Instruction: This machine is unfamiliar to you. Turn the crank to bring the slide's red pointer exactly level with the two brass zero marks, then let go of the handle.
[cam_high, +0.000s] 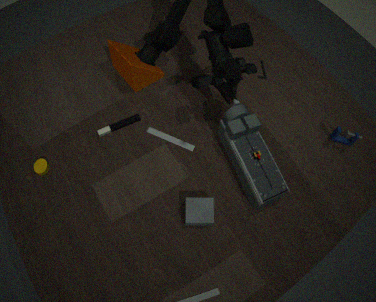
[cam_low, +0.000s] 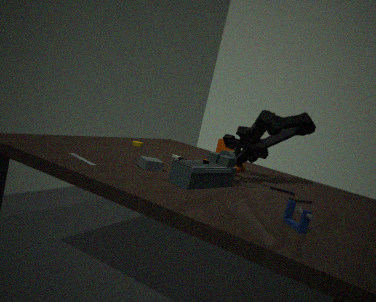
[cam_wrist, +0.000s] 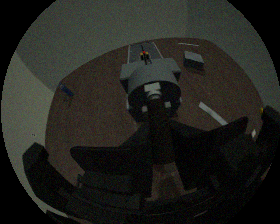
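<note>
Now: the red pointer 17 cm ahead of my gripper tip, 3 cm to the right of it and 1 cm below it. Also, from my gripper tip: grey block (23 cm to the right, 20 cm ahead, 7 cm below); then yellow disc (58 cm to the right, 15 cm behind, 8 cm below); then black-and-white marker (31 cm to the right, 15 cm behind, 9 cm below).
</note>
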